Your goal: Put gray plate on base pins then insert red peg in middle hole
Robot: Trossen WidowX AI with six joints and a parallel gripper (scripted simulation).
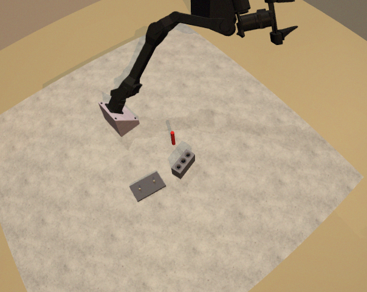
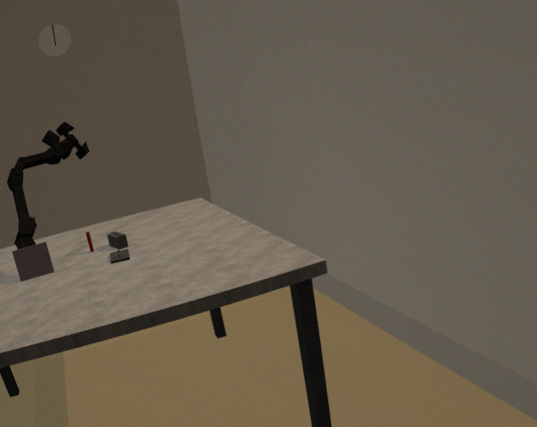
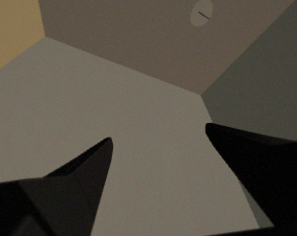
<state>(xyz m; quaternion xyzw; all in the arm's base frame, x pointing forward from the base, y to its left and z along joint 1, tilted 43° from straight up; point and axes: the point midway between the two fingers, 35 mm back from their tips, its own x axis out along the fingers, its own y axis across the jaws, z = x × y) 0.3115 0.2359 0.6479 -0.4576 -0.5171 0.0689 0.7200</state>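
Right now the gray plate is 540 mm to the right of my gripper tip, 410 mm below it and 60 mm ahead of it. Also, from my gripper tip: gray base 690 mm to the right, 440 mm below, 50 mm ahead; then red peg 510 mm to the right, 400 mm below, 50 mm behind.
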